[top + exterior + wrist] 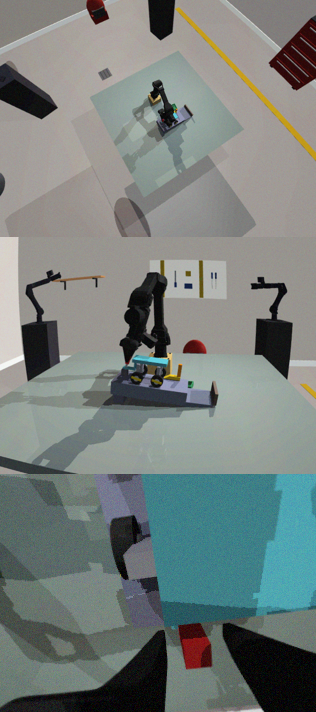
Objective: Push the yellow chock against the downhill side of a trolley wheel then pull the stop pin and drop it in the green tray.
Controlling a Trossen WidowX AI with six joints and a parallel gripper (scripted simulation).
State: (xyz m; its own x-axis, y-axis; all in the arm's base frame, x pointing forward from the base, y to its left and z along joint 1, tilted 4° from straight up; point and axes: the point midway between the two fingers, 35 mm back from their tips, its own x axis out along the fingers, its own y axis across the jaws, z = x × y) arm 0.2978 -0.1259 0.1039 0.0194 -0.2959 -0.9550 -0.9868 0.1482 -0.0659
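My gripper tip is now 10 mm above the red-headed stop pin. Also, from my gripper tip: purple ramp: 100 mm below, 90 mm to the left, 30 mm ahead; trolley: 80 mm to the left, 30 mm below, 30 mm ahead; yellow chock: 180 mm to the left, 60 mm below, 10 mm behind.
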